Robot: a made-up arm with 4 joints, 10 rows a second.
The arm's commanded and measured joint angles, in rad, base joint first. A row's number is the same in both.
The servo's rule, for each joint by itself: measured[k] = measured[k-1] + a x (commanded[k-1-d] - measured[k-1]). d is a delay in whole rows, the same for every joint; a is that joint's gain. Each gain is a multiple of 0.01, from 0.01 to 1. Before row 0 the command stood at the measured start. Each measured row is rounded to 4 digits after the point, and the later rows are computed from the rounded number. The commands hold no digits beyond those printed.
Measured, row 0:
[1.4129, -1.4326, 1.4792, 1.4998]
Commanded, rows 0 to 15:
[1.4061, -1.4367, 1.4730, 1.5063]
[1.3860, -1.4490, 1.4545, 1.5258]
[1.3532, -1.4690, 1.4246, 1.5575]
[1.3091, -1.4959, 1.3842, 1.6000]
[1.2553, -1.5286, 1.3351, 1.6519]
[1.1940, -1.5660, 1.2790, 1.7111]
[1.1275, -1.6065, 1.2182, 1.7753]
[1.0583, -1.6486, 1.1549, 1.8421]
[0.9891, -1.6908, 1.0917, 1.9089]
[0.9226, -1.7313, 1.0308, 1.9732]
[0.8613, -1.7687, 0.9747, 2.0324]
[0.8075, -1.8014, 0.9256, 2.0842]
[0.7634, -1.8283, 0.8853, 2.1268]
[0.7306, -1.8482, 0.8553, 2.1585]
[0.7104, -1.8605, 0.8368, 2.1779]
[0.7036, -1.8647, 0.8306, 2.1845]
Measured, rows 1 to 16:
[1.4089, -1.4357, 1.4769, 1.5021]
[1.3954, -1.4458, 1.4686, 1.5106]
[1.3705, -1.4634, 1.4523, 1.5275]
[1.3343, -1.4881, 1.4271, 1.5536]
[1.2877, -1.5189, 1.3931, 1.5890]
[1.2324, -1.5547, 1.3509, 1.6330]
[1.1705, -1.5941, 1.3018, 1.6842]
[1.1043, -1.6355, 1.2474, 1.7410]
[1.0363, -1.6775, 1.1898, 1.8014]
[0.9692, -1.7184, 1.1310, 1.8632]
[0.9055, -1.7566, 1.0732, 1.9241]
[0.8477, -1.7906, 1.0186, 1.9817]
[0.7980, -1.8193, 0.9693, 2.0339]
[0.7582, -1.8413, 0.9271, 2.0788]
[0.7300, -1.8559, 0.8937, 2.1145]
[0.7144, -1.8626, 0.8704, 2.1397]
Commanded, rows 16 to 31:
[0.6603, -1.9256, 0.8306, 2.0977]
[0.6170, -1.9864, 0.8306, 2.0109]
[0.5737, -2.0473, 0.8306, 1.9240]
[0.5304, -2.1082, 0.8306, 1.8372]
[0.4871, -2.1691, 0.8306, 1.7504]
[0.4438, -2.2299, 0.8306, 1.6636]
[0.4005, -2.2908, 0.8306, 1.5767]
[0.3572, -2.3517, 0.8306, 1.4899]
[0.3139, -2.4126, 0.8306, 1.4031]
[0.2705, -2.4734, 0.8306, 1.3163]
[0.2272, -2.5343, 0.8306, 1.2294]
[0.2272, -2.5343, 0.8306, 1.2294]
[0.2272, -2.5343, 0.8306, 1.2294]
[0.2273, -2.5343, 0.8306, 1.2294]
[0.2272, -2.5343, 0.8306, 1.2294]
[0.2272, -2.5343, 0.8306, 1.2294]
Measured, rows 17 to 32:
[0.6825, -1.9105, 0.8557, 2.1246]
[0.6439, -1.9682, 0.8464, 2.0837]
[0.6025, -2.0283, 0.8406, 2.0262]
[0.5600, -2.0890, 0.8369, 1.9582]
[0.5170, -2.1499, 0.8346, 1.8834]
[0.4738, -2.2107, 0.8331, 1.8043]
[0.4306, -2.2716, 0.8322, 1.7224]
[0.3873, -2.3325, 0.8316, 1.6387]
[0.3440, -2.3934, 0.8312, 1.5539]
[0.3006, -2.4542, 0.8310, 1.4684]
[0.2573, -2.5151, 0.8309, 1.3824]
[0.2395, -2.5297, 0.8308, 1.3273]
[0.2322, -2.5332, 0.8307, 1.2921]
[0.2293, -2.5340, 0.8307, 1.2695]
[0.2281, -2.5342, 0.8307, 1.2551]
[0.2276, -2.5343, 0.8307, 1.2458]

